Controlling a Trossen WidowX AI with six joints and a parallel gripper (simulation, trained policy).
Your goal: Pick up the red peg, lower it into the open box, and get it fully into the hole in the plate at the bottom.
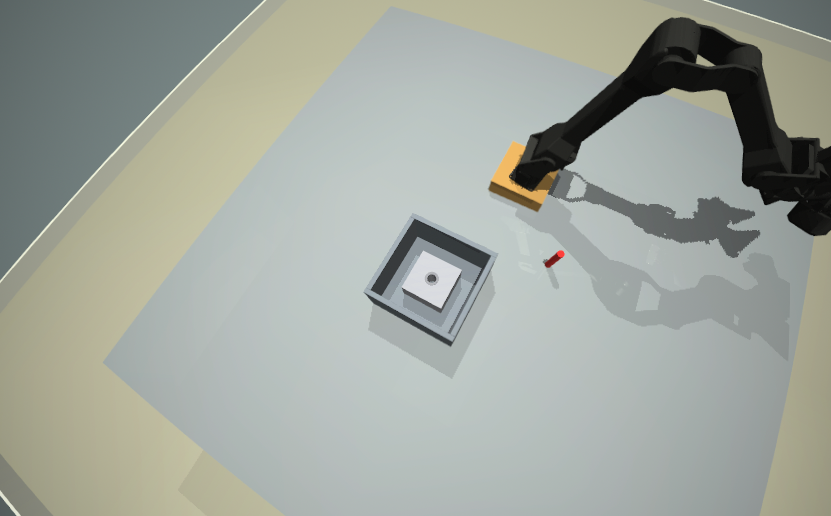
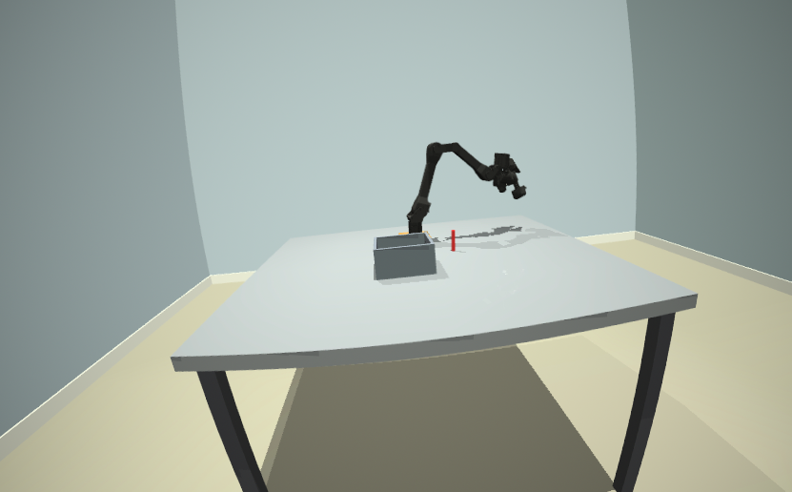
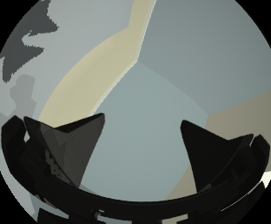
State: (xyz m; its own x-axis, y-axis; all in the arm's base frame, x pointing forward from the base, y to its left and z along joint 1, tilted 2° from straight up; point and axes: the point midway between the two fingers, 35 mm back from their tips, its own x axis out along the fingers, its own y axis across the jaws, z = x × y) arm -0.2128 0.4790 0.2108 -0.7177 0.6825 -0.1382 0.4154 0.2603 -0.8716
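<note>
My gripper tip is 38 cm short of the red peg, 35 cm to the left of it and 18 cm above it. Round my gripper tip: grey box: 57 cm ahead, 52 cm to the right, 20 cm below; then plate: 57 cm ahead, 52 cm to the right, 18 cm below.
</note>
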